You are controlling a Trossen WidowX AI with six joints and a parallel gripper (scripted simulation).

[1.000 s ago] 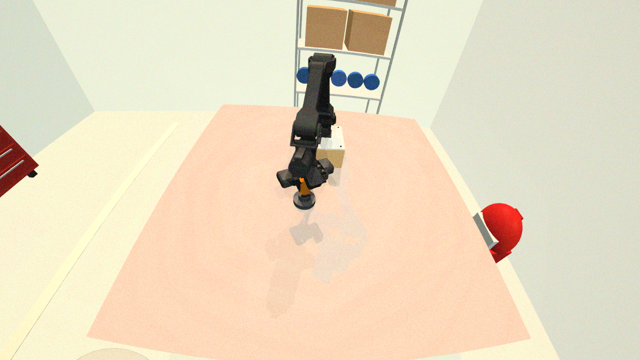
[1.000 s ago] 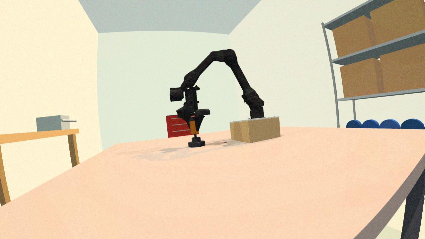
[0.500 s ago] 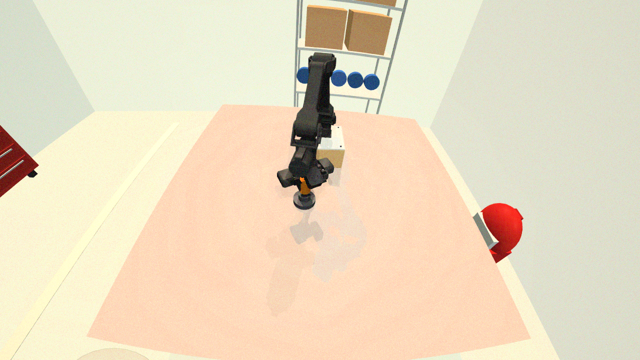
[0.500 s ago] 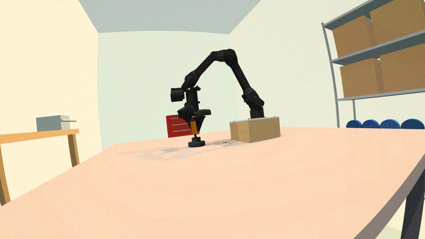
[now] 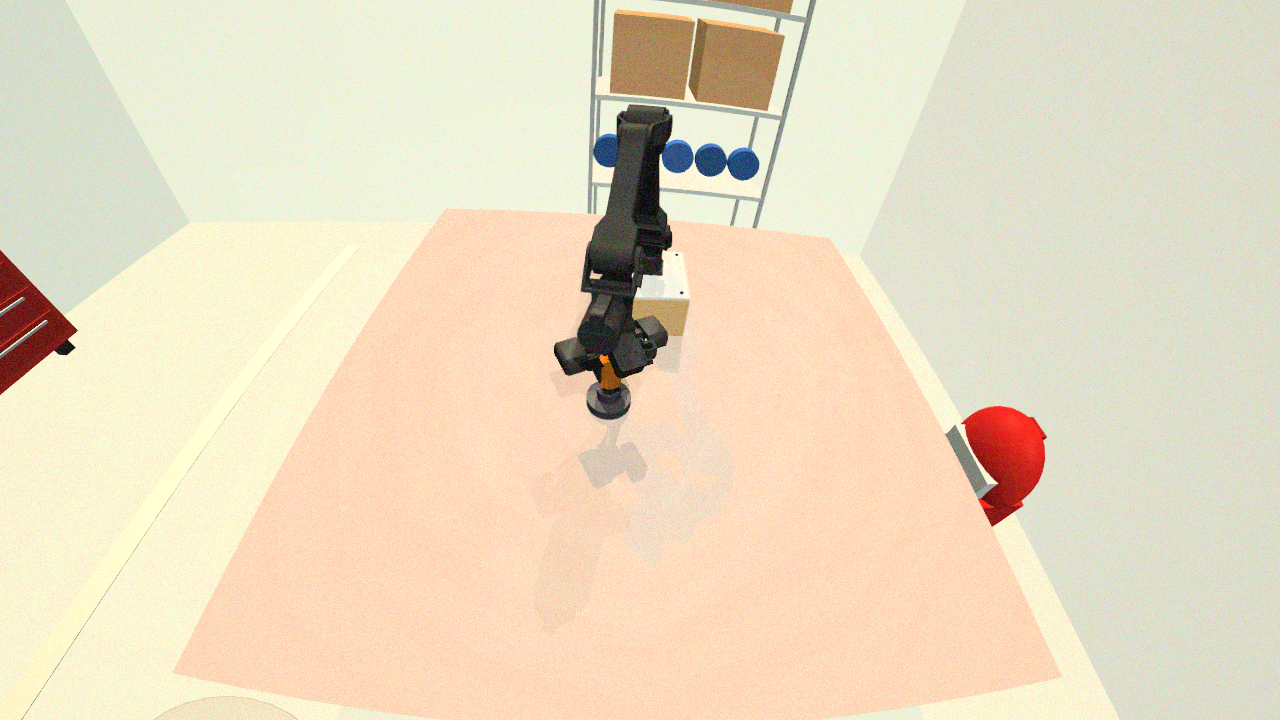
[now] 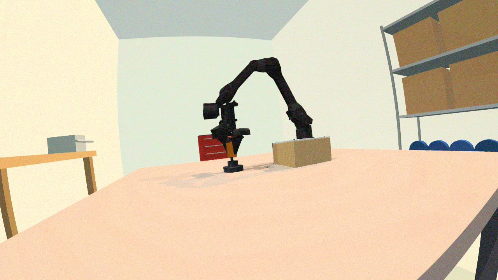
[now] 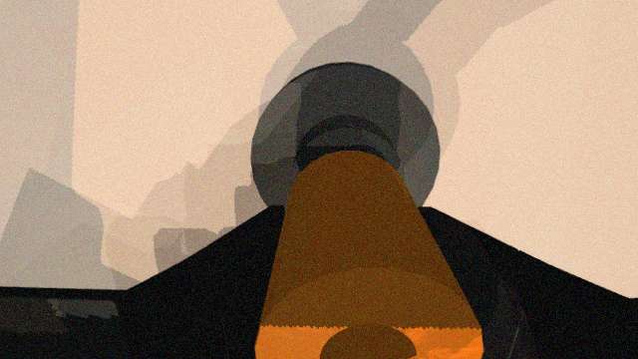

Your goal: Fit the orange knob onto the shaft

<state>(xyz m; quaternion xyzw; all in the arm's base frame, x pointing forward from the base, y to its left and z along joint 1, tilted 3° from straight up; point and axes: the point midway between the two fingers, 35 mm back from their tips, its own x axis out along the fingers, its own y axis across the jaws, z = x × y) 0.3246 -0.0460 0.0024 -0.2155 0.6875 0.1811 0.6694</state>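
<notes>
My gripper tip is now 20 mm below the orange knob. Also, from my gripper tip: dark round pedestal 40 mm below.
</notes>
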